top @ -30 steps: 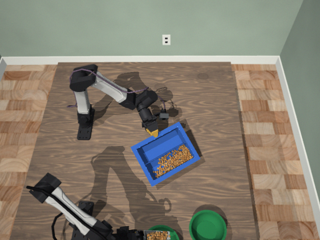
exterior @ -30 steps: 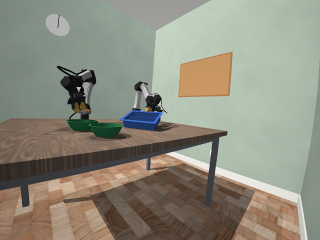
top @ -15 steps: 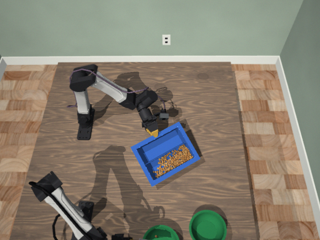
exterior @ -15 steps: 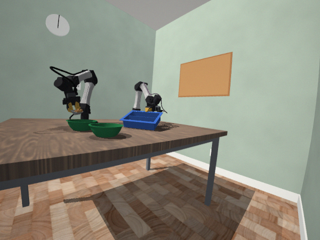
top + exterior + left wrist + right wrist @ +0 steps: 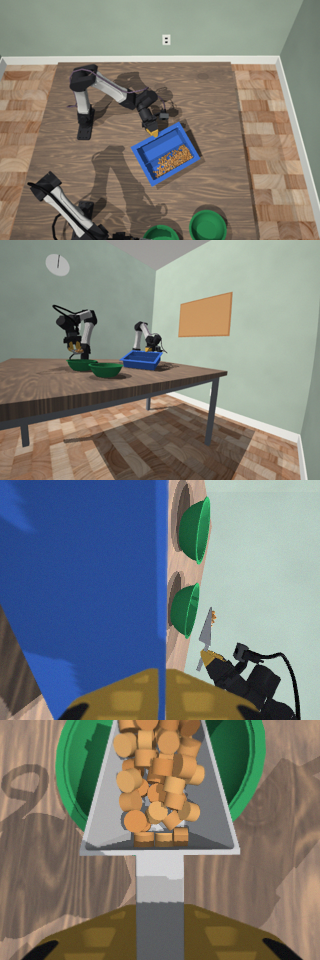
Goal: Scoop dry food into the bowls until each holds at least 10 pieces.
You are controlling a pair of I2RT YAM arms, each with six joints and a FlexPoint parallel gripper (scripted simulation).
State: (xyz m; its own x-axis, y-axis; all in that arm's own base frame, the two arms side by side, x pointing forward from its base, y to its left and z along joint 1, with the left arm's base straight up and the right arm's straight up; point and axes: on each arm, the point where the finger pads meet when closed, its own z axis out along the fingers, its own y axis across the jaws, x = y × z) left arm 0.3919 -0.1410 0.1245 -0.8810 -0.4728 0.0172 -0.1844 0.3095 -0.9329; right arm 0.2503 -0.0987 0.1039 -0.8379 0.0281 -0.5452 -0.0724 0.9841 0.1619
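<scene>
Right now the grey scoop is 40 mm ahead of my right hand and 10 mm below it. Round my right hand: blue box (180 mm ahead, 410 mm to the left, 30 mm below).
</scene>
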